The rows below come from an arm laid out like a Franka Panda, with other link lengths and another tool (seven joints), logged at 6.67 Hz.
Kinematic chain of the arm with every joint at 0, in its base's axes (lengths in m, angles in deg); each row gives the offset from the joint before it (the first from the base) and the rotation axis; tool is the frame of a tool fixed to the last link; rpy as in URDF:
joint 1: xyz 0 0 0.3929 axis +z
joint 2: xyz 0 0 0 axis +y
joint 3: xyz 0 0 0.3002 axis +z
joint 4: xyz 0.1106 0 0 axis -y
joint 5: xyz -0.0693 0 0.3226 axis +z
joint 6: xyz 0 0 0 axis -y
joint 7: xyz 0.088 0 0 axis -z
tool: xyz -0.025 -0.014 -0.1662 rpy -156.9 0 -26.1
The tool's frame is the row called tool.
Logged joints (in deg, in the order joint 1, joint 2, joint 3, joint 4, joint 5, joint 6, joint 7), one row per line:
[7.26 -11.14 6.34 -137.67 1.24 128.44 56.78]
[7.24 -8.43 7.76 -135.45 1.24 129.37 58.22]
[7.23 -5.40 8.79 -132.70 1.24 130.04 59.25]
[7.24 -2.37 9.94 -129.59 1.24 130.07 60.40]
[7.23 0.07 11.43 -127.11 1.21 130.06 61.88]
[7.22 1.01 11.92 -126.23 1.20 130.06 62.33]
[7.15 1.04 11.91 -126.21 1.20 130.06 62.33]
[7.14 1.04 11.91 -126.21 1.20 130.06 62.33]
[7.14 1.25 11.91 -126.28 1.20 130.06 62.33]
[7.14 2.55 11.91 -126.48 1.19 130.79 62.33]
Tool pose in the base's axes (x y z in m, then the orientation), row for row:
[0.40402 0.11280 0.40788 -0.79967 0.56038 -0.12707 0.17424]
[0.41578 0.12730 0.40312 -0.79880 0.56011 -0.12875 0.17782]
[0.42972 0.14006 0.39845 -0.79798 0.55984 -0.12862 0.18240]
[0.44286 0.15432 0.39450 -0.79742 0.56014 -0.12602 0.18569]
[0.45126 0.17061 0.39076 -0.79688 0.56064 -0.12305 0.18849]
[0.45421 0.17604 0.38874 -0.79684 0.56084 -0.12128 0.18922]
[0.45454 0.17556 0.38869 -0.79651 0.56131 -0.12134 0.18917]
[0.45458 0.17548 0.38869 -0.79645 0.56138 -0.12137 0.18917]
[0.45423 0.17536 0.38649 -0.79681 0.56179 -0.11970 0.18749]
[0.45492 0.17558 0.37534 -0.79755 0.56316 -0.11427 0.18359]
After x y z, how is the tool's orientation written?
As a quaternion, x y z w.
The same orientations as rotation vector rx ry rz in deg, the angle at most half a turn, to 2 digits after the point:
[-129.88 91.01 -20.64]
[-129.48 90.79 -20.87]
[-129.03 90.52 -20.80]
[-128.71 90.41 -20.34]
[-128.42 90.35 -19.83]
[-128.37 90.35 -19.54]
[-128.32 90.43 -19.55]
[-128.31 90.44 -19.55]
[-128.48 90.59 -19.30]
[-128.88 91.00 -18.46]

